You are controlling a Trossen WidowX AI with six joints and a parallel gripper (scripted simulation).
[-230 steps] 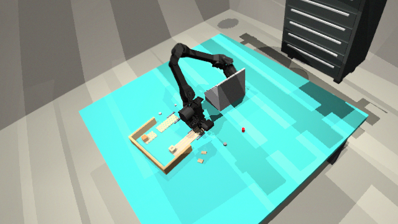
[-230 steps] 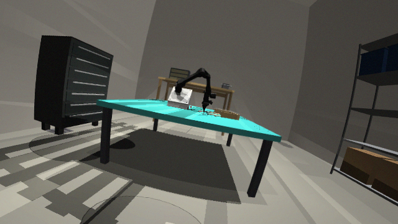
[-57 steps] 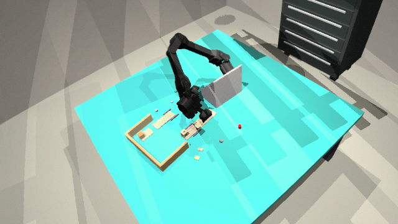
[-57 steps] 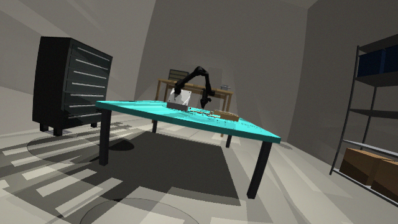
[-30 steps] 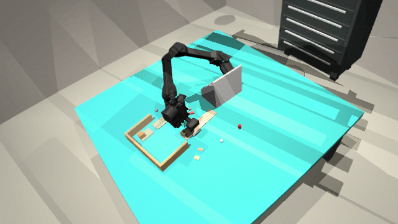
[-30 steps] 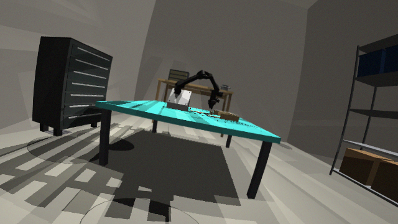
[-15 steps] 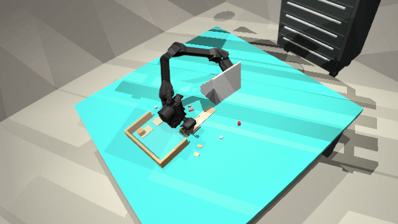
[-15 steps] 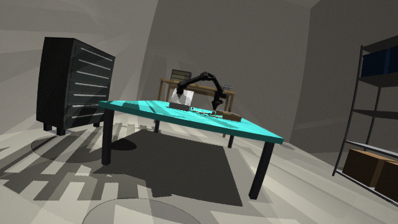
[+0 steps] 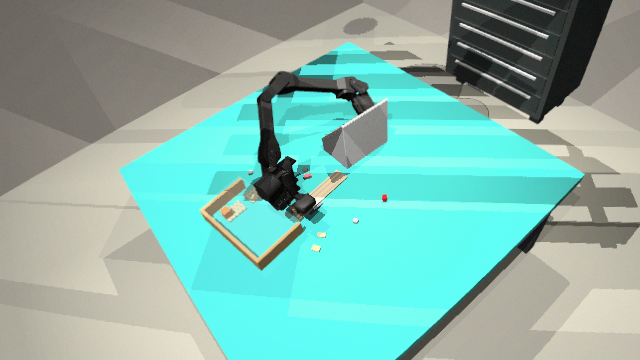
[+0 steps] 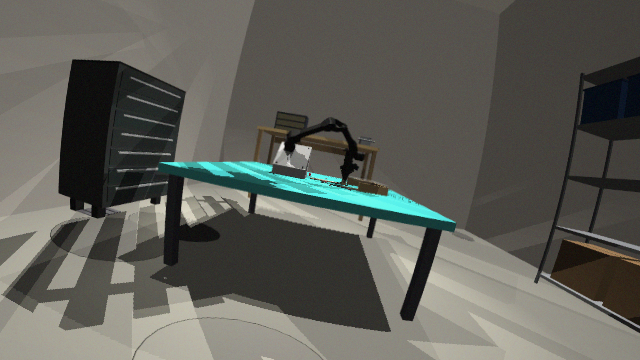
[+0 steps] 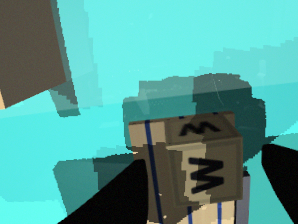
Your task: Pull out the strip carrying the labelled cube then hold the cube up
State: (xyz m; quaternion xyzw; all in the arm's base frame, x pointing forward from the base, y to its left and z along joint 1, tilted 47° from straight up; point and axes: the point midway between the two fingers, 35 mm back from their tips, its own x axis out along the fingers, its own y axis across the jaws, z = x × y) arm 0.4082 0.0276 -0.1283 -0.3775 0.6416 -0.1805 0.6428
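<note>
Right now my gripper tip is 1 cm above the cream cube. Round my gripper tip: pale strip: 11 cm behind, 3 cm below, 2 cm to the right.
</note>
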